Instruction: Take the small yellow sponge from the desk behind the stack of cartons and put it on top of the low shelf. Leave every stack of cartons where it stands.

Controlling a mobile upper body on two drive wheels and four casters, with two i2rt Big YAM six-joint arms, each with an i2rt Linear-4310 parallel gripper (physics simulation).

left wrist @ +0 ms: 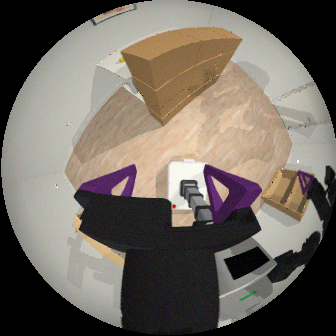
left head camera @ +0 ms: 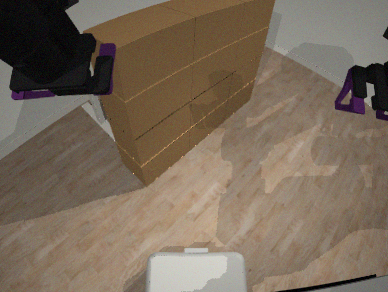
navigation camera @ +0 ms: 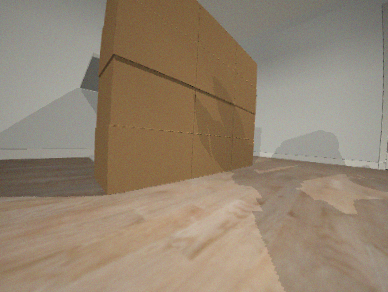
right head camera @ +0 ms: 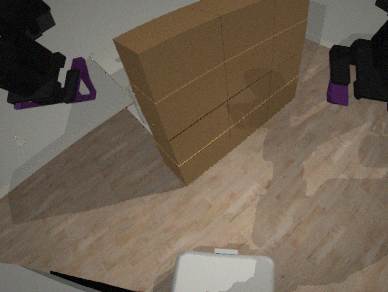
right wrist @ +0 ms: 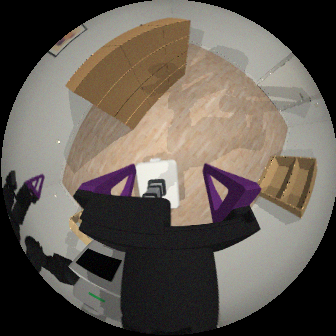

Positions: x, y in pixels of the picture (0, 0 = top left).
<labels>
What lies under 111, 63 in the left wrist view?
A white desk.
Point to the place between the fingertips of my left gripper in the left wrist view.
At 169, 167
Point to a white desk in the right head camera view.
108, 59
</labels>
